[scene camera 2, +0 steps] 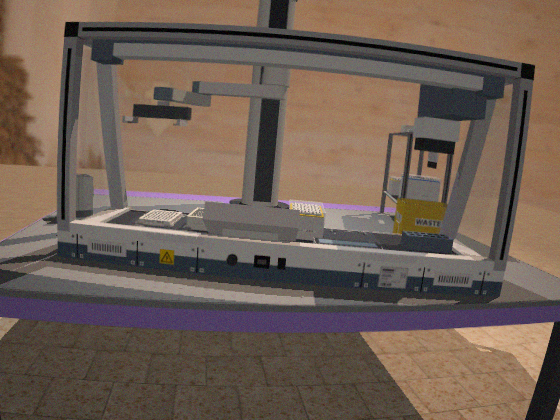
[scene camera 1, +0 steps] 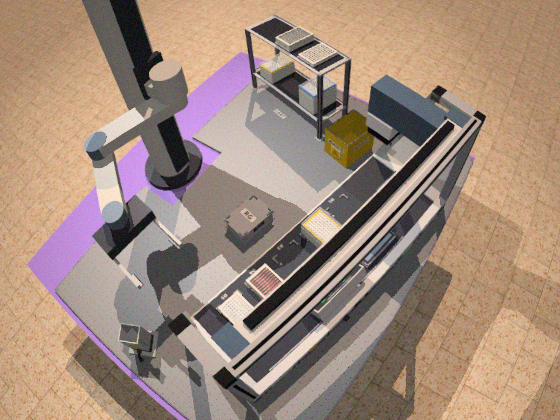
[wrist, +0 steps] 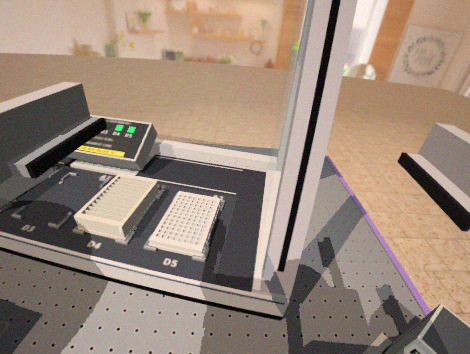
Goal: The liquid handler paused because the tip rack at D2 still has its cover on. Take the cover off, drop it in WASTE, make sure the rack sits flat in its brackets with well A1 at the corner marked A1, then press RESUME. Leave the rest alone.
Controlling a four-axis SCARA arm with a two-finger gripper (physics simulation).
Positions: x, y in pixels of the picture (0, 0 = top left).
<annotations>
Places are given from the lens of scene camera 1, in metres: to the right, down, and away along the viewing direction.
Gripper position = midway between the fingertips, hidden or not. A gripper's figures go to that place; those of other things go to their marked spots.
my gripper point(scene camera 1: 160, 266): -0.32, 0.15, 1.05
yellow WASTE bin point(scene camera 1: 346, 140): 0.27, -0.28, 1.63
</annotations>
